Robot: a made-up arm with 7 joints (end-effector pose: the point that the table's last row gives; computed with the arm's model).
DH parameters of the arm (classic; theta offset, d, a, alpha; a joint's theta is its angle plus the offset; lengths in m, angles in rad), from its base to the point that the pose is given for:
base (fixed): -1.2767 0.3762 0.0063 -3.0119
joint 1: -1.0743 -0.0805 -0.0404 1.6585
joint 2: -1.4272 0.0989 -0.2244 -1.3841
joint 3: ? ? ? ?
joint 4: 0 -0.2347 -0.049 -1.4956
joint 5: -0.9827 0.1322 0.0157 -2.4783
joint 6: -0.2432 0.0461 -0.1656 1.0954
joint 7: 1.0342 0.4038 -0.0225 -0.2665
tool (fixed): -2.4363 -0.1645 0 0
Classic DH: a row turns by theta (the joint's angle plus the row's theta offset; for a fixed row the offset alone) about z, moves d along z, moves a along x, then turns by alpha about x.
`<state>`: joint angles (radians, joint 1 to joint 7).
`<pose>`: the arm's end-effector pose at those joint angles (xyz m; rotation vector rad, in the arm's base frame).
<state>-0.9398 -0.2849 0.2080 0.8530 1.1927 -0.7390 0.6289</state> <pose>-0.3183 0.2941 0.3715 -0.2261 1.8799 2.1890</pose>
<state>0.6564 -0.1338 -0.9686 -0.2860 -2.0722 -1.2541 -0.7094</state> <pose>0.2081 0.3716 0.4437 0.9398 -0.2520 1.2009</pose>
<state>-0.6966 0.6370 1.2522 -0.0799 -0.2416 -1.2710 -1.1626</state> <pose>0.0262 0.0174 0.6911 1.5138 0.8042 1.7029</pose>
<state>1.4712 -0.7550 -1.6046 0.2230 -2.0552 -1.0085 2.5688</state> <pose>0.4071 0.0038 0.2660 -0.6514 -0.9735 -2.3666</pose>
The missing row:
joint 3: 0.8607 -0.1702 0.007 -1.646
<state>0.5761 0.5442 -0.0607 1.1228 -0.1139 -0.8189 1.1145</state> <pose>0.1892 0.3566 0.7018 0.8805 0.5293 2.2699</pose>
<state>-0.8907 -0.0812 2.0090 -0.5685 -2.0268 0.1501 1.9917</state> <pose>-0.1819 -0.0784 0.0684 -0.5393 -2.1744 -0.1942</pose>
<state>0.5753 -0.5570 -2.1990 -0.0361 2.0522 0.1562 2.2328</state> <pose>-0.0631 -0.1059 -0.1411 2.5530 -0.3385 -0.5672</pose>
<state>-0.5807 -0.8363 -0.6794 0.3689 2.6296 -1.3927 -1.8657</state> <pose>-0.0573 0.1077 0.3392 1.8846 -0.6397 2.3370</pose>
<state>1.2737 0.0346 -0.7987 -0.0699 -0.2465 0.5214 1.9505</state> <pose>0.3485 0.3768 0.6381 0.2205 -0.3034 -2.1347</pose>
